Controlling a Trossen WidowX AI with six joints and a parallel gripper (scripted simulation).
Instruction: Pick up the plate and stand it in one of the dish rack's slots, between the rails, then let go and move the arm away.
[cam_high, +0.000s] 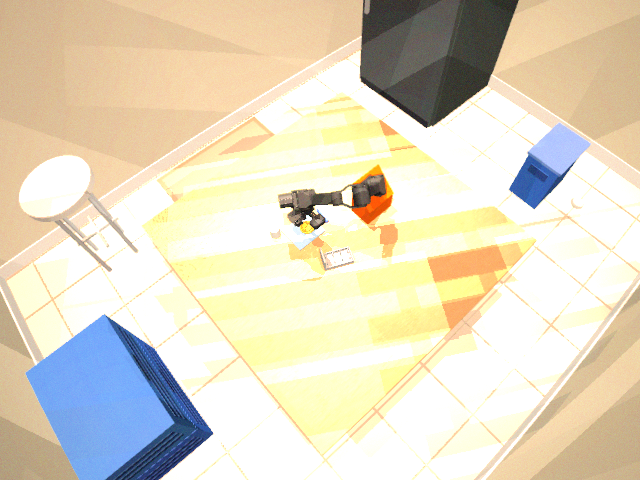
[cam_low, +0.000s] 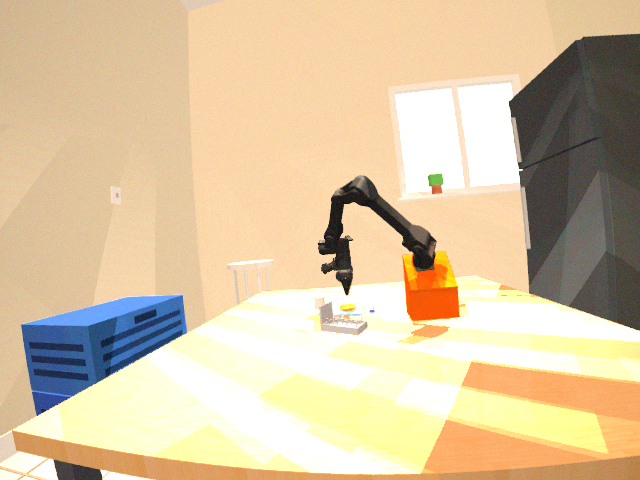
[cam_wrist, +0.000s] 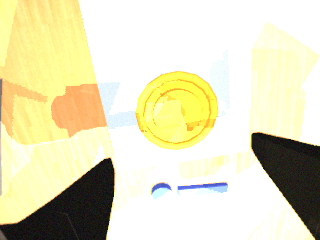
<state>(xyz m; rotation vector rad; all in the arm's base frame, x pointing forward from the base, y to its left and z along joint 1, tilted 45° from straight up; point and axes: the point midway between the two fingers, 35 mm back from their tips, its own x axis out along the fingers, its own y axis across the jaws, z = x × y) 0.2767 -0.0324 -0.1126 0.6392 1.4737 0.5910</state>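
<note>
Now: gripper tip 1 cm to the left of the yellow plate and 6 cm above it. The rest, counted from my gripper tip: small white cup (12 cm ahead, 9 cm to the right, 5 cm below); blue spoon (9 cm behind, 7 cm below); grey dish rack (2 cm ahead, 20 cm to the left, 5 cm below).
</note>
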